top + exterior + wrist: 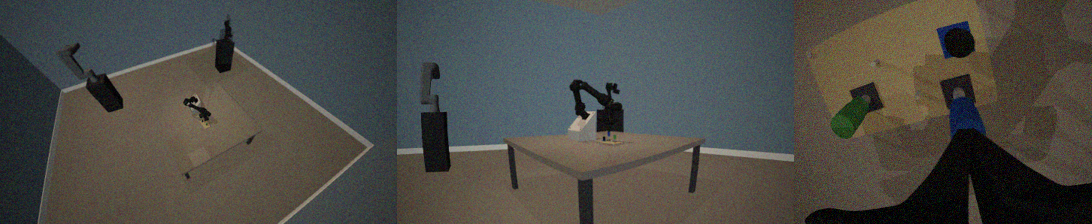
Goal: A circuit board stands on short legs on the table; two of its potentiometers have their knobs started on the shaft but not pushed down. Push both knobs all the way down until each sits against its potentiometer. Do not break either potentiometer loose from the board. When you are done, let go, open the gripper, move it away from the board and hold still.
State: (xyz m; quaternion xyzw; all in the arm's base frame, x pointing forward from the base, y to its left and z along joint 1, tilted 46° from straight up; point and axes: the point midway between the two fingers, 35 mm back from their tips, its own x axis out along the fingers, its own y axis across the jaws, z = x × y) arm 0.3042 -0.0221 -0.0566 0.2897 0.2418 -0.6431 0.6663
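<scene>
Now: the blue knob 20 mm below my gripper tip.
</scene>
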